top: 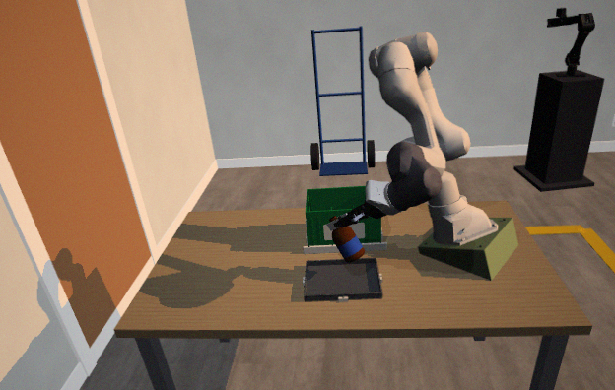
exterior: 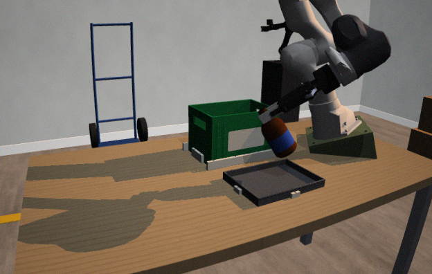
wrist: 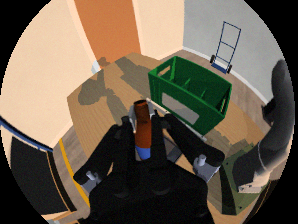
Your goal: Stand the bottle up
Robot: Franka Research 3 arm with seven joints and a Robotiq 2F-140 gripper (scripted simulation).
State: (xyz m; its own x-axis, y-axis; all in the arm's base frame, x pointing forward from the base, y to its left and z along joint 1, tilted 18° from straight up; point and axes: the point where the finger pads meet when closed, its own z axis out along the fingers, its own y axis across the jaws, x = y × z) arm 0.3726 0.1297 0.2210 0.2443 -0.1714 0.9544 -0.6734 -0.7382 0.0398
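Right now my hand is 1 cm past the bottle, 1 cm to the right of it and 5 cm above it. Also, from my hand: green crate: 4 cm behind, 23 cm to the right, 13 cm below; tray: 4 cm to the left, 20 cm below.
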